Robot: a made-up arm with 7 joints.
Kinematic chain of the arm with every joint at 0, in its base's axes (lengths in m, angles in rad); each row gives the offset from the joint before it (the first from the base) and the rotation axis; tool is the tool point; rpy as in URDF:
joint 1: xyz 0 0 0.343 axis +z
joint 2: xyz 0 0 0 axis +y
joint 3: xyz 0 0 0.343 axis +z
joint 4: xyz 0.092 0 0 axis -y
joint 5: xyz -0.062 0 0.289 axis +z
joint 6: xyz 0 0 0 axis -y
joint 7: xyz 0.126 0 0 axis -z
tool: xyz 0 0 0 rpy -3.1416 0 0
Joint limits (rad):
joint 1: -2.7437..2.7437
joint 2: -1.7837..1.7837
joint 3: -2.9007..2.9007
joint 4: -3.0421..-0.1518
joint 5: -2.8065..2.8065
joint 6: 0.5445..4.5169
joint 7: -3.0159..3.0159
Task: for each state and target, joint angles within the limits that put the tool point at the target. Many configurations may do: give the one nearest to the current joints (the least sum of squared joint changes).
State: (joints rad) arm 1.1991 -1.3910 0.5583 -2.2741 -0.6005 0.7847 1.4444
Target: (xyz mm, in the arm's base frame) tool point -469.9 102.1 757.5
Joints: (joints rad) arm 0.7194 -1.2779 0.9388 -1.5148 -0.6373 1.2273 1.4444
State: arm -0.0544 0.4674 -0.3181 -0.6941 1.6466 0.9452 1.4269
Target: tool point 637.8 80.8 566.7
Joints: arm 0.1105 0.5673 -0.2107 -1.1732 1.4779 0.6739 1.4269
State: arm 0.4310 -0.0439 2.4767 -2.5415 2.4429 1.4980 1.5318
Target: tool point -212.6 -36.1 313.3
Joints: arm 0.6166 0.1594 2.6710 -3.0113 2.4391 1.5520 1.5318
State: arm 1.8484 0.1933 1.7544 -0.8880 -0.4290 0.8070 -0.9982
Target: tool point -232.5 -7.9 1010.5
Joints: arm 1.7293 0.2491 2.2073 -0.3934 -0.2568 0.5445 -0.9982
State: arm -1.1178 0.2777 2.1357 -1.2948 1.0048 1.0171 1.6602
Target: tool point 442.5 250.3 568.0
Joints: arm -1.5662 -0.1765 1.9082 -1.8357 0.9400 1.0967 1.6602
